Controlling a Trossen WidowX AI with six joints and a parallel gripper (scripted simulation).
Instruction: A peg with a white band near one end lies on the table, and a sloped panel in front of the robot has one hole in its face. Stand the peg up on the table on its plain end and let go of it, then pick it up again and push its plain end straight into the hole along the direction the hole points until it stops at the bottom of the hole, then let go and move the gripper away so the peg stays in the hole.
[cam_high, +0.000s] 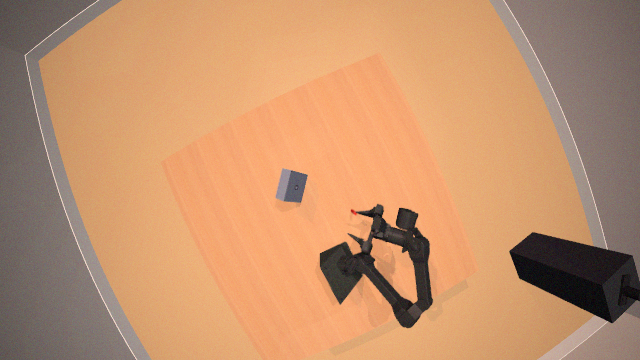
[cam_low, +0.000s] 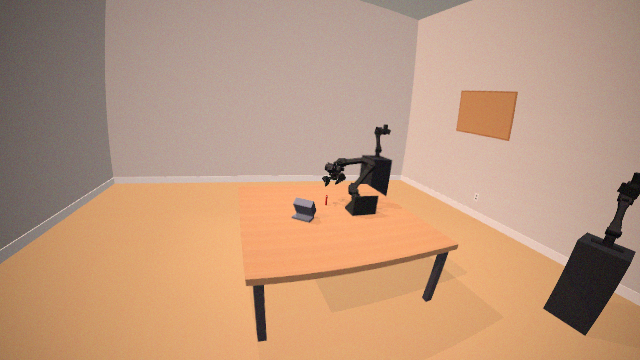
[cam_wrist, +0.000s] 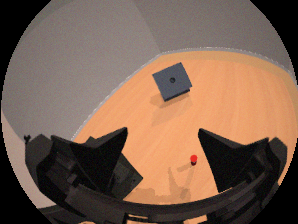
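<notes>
The red peg lies 40 mm to the right of my gripper tip and 110 mm below it. Round my gripper tip: sloped panel 240 mm ahead, 140 mm to the left, 100 mm below.
</notes>
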